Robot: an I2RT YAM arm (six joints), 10 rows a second.
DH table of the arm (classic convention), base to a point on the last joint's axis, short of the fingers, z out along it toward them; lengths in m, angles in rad. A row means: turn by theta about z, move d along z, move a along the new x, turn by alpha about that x. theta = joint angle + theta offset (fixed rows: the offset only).
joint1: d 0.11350  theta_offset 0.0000  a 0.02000  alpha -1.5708
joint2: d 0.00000  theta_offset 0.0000  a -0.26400  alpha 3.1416
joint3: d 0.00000  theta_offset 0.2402  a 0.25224  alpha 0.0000
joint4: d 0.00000  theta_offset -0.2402  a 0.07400  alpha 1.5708
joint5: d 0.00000  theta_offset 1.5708  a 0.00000  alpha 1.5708
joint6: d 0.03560  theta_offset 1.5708  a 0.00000  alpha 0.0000
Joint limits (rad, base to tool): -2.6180..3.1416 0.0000..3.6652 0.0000..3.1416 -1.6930..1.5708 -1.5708..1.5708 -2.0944..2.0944
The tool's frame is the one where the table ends.
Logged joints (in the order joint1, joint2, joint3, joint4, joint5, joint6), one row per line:
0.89, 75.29, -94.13, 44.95, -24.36, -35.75
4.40, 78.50, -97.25, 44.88, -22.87, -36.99
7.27, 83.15, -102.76, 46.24, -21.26, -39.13
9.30, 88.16, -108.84, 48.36, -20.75, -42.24
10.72, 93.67, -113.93, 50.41, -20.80, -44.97
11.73, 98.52, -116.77, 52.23, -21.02, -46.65
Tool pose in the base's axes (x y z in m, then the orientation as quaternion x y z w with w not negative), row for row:
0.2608, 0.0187, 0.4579, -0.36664, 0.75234, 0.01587, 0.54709
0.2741, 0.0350, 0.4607, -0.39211, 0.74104, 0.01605, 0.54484
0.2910, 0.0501, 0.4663, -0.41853, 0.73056, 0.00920, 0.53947
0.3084, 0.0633, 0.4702, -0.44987, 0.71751, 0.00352, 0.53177
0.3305, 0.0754, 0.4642, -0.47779, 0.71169, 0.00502, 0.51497
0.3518, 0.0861, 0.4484, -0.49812, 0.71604, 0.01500, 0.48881
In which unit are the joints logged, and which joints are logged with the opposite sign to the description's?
The joints are logged in degrees. Opposite sign: joint3, joint4.
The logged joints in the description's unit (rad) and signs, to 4 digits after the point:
0.0155, 1.3141, 1.6429, -0.7845, -0.4252, -0.6240
0.0768, 1.3701, 1.6973, -0.7833, -0.3992, -0.6456
0.1269, 1.4512, 1.7935, -0.8070, -0.3711, -0.6829
0.1623, 1.5387, 1.8996, -0.8440, -0.3622, -0.7372
0.1871, 1.6348, 1.9885, -0.8798, -0.3630, -0.7849
0.2047, 1.7195, 2.0380, -0.9116, -0.3669, -0.8142

